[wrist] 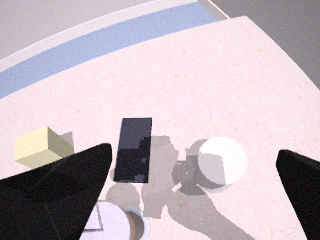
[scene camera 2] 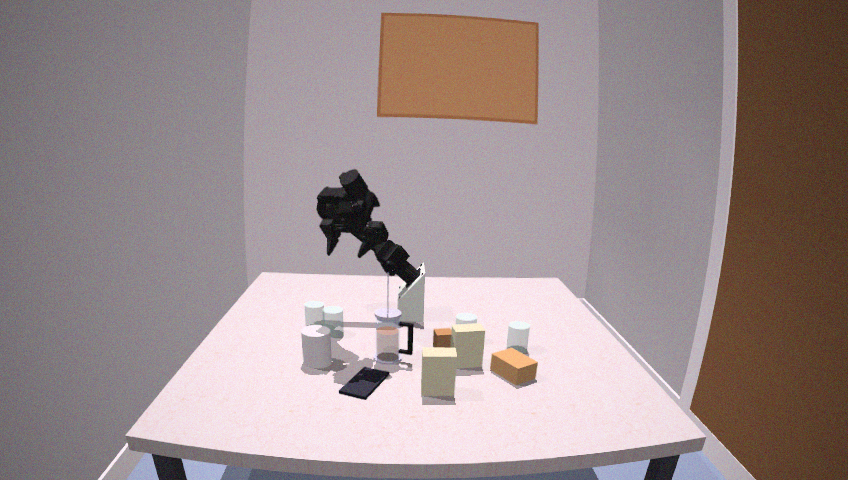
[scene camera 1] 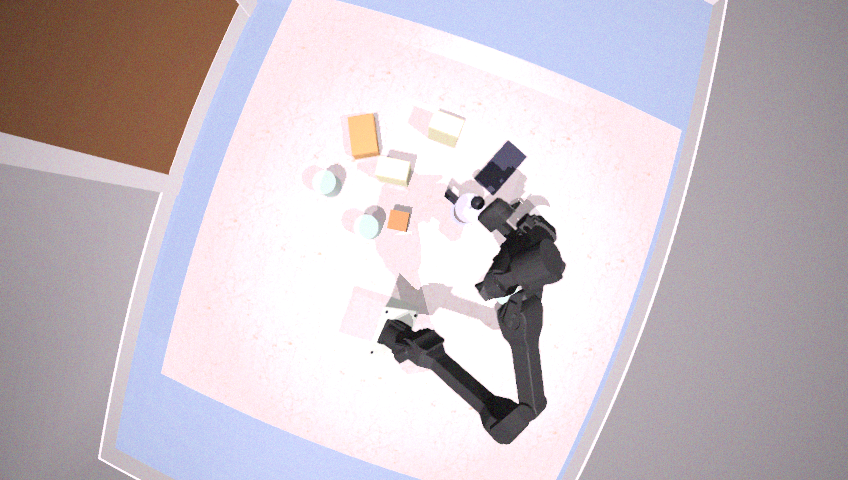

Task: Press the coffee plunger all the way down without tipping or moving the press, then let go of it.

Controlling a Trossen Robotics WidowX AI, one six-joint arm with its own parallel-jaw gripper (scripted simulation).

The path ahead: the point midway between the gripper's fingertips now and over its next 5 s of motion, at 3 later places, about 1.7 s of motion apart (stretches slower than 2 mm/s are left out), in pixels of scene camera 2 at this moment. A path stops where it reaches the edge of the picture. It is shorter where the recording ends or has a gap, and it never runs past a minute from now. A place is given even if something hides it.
My gripper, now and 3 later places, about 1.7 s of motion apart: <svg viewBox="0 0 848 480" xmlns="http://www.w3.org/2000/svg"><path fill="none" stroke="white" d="M343 256L387 265L387 277L387 302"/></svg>
